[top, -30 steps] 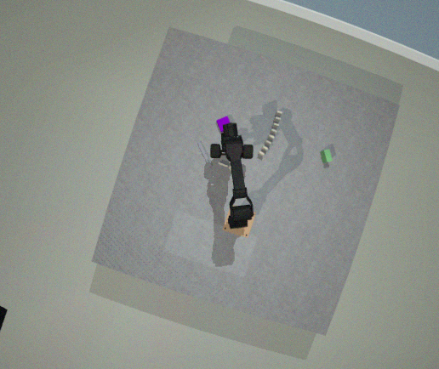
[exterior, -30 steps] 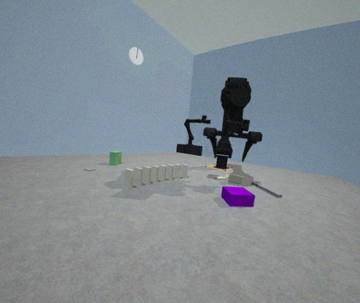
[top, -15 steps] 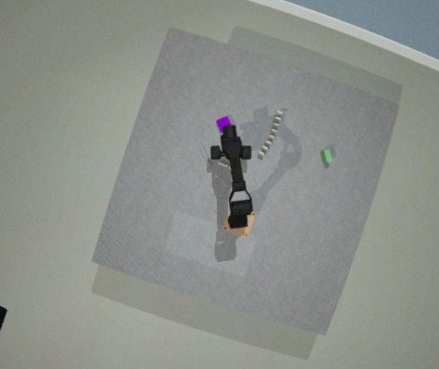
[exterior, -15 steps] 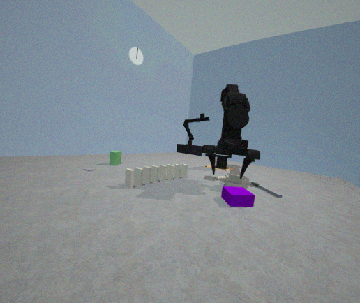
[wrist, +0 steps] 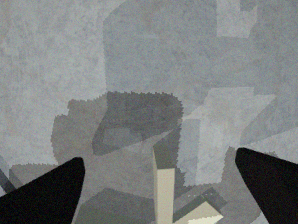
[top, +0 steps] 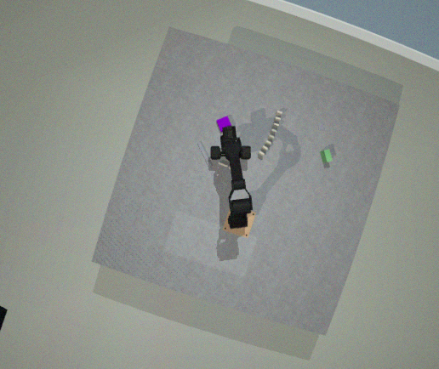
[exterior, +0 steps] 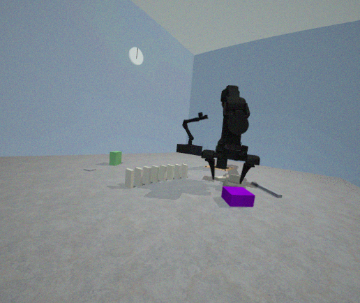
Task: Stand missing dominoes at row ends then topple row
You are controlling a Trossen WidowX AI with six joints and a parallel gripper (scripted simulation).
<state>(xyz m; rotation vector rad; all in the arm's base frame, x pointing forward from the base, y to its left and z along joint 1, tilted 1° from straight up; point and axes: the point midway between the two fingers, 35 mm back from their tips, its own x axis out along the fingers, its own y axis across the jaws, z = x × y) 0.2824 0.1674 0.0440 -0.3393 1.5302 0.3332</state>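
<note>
My gripper tip is 120 mm to the right of the thin rod and 50 mm past it. From my gripper tip the other things lie so: flat grey piece 370 mm to the right, 320 mm ahead, 10 mm below.
</note>
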